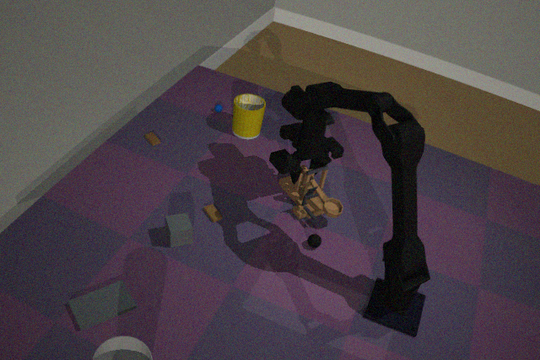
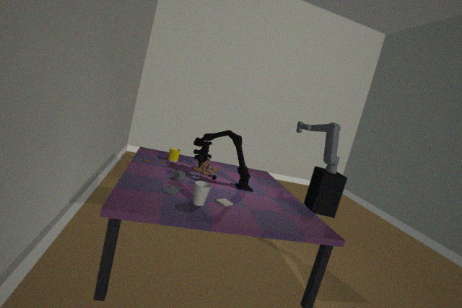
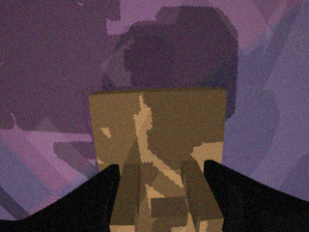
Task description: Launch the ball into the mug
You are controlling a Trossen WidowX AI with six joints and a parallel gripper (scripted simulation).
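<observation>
My gripper tip is now 14 cm to the right of the black ball, 12 cm past it and 2 cm above it. Round my gripper tip: grey cube 33 cm to the left, 12 cm ahead, 1 cm below; then wooden catapult 6 cm behind, 5 cm to the left, 2 cm above; then yellow mug 25 cm ahead, 11 cm to the right.
</observation>
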